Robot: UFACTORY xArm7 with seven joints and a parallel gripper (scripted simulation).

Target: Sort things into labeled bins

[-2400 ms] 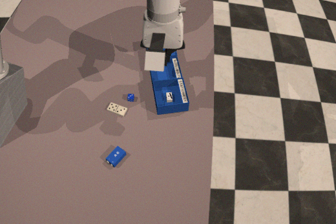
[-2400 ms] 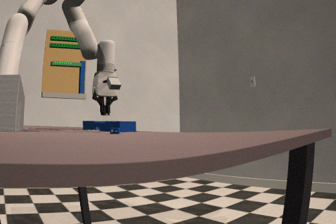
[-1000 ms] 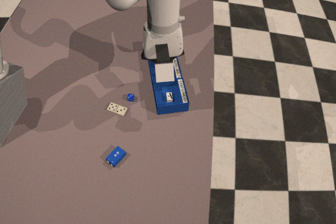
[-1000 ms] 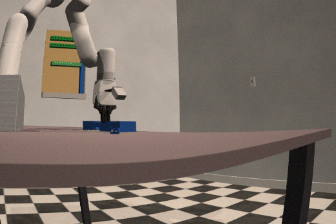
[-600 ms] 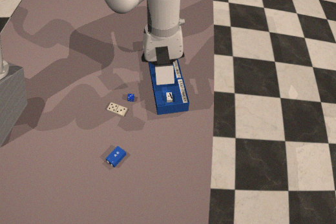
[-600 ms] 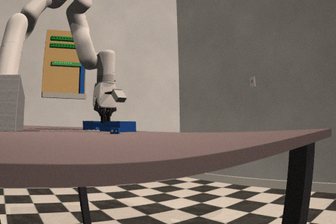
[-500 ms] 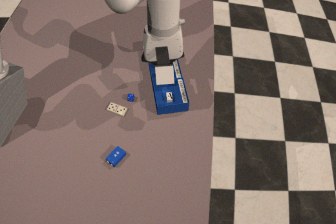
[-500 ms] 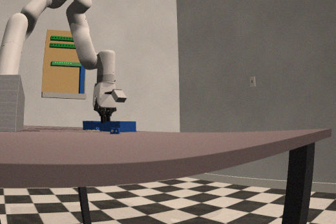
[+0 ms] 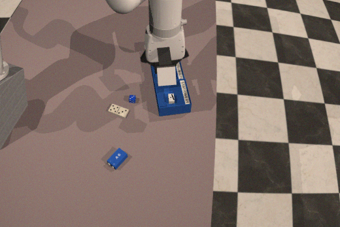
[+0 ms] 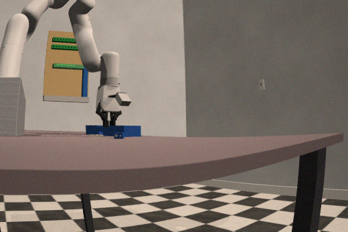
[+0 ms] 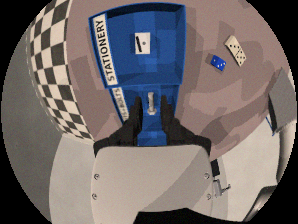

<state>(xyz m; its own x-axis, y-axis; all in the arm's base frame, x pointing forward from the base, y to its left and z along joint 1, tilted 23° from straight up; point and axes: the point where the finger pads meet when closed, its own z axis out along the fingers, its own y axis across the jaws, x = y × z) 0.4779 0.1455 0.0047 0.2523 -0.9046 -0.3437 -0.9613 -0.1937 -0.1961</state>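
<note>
The blue three-part bin is 1 cm ahead of my hand and 2 cm below it. Round my hand: blue die (8 cm behind, 9 cm to the right, 3 cm below); bolt (1 cm to the left, 3 cm below); white sharpener (3 cm ahead, 8 cm to the right, 2 cm below).
</note>
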